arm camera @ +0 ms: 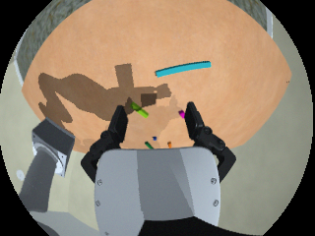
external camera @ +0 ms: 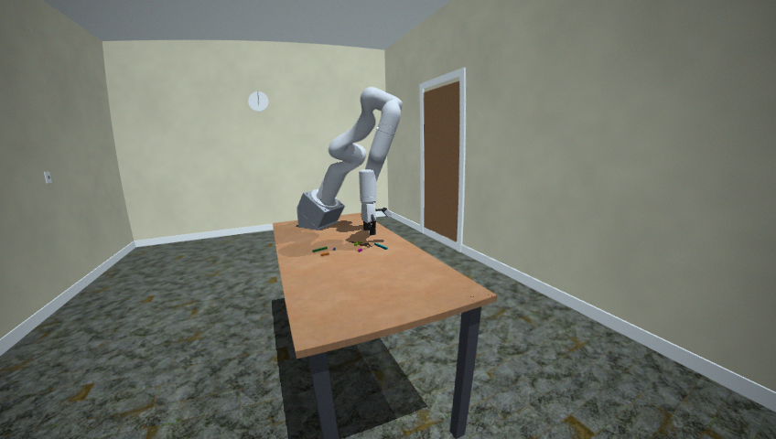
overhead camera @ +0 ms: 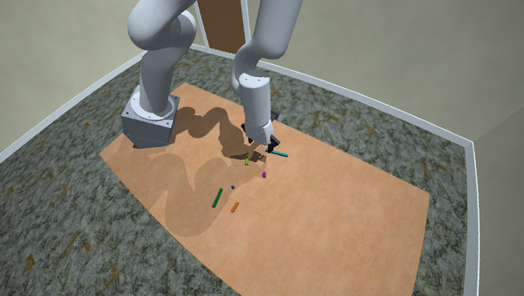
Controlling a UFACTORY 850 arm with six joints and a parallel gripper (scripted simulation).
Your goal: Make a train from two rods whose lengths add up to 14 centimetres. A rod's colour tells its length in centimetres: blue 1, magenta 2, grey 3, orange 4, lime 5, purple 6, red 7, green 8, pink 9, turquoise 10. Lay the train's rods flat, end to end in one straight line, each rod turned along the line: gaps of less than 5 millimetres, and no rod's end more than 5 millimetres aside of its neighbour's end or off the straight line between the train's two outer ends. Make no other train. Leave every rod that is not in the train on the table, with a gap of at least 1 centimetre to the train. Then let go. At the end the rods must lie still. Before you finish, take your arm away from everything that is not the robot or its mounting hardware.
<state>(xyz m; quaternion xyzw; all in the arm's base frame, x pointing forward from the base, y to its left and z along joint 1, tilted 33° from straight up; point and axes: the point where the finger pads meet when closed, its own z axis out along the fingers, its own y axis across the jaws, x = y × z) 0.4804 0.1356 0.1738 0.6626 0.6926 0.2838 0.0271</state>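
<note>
The orange rod is 80 mm ahead of my hand, 240 mm to the right of it and 70 mm below it. Round my hand: turquoise rod (50 mm ahead, 50 mm to the left, 70 mm below); then magenta rod (70 mm ahead, 70 mm to the right, 70 mm below); then lime rod (30 mm behind, 60 mm to the right, 70 mm below).
</note>
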